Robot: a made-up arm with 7 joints.
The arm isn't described. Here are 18 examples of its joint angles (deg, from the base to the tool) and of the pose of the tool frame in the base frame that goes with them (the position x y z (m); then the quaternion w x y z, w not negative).
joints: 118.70 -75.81 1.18 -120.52 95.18 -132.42 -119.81
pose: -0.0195 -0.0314 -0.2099 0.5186 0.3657 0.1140 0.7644
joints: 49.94 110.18 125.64 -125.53 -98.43 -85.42 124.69
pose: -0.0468 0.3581 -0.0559 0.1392 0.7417 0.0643 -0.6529
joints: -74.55 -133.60 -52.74 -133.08 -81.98 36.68 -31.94
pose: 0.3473 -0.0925 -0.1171 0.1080 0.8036 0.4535 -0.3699
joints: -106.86 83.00 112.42 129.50 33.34 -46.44 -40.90
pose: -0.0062 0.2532 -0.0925 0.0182 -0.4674 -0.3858 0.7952
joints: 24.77 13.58 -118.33 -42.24 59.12 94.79 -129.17
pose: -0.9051 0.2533 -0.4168 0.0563 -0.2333 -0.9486 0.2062
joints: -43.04 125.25 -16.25 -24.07 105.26 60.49 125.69
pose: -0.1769 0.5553 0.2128 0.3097 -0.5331 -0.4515 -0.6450
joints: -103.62 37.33 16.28 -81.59 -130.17 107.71 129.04
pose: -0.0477 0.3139 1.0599 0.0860 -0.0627 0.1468 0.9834
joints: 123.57 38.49 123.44 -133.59 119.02 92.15 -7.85
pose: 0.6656 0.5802 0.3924 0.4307 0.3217 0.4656 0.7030
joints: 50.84 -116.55 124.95 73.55 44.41 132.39 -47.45
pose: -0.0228 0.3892 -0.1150 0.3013 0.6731 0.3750 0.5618
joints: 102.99 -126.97 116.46 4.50 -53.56 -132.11 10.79
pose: 0.0008 0.3442 -0.4950 0.3940 -0.7840 0.4707 0.0926
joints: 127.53 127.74 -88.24 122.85 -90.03 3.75 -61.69
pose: 0.4213 0.1863 -0.7494 0.1417 -0.8067 -0.1887 0.5419
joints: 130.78 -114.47 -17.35 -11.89 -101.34 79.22 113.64
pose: 0.1158 0.5791 -0.4361 0.1248 -0.4319 0.7184 0.5309
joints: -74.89 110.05 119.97 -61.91 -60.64 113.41 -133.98
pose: -0.5186 0.4036 0.5610 0.6765 -0.1972 -0.5885 0.3964
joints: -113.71 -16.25 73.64 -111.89 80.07 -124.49 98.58
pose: -0.0518 0.1513 0.8757 0.4411 0.1195 -0.8859 -0.0790
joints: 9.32 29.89 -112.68 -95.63 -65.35 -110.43 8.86
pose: -0.5226 0.3417 0.0867 0.7947 0.2920 0.5037 0.1714
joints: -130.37 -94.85 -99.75 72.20 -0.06 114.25 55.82
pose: -0.0501 0.0199 0.5913 0.4591 -0.0989 -0.3316 0.8182
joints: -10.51 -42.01 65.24 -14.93 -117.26 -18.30 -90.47
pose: -0.4969 0.5117 0.5846 0.7560 -0.2302 -0.5957 0.1438
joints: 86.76 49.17 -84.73 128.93 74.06 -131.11 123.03
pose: -0.2581 0.2277 -0.1503 0.1890 0.4606 0.0479 0.8659
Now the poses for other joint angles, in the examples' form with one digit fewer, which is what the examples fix.
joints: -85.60 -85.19 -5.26 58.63 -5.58 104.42 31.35
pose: -0.400 0.180 0.778 0.106 0.529 -0.379 -0.752
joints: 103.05 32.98 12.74 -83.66 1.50 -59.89 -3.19
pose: 0.141 0.129 -0.539 0.465 -0.413 -0.447 0.643
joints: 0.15 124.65 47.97 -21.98 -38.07 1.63 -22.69
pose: -0.409 0.356 -0.182 0.018 0.011 0.920 -0.392
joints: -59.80 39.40 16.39 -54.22 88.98 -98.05 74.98
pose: -0.373 0.043 0.446 0.246 -0.217 0.819 -0.470
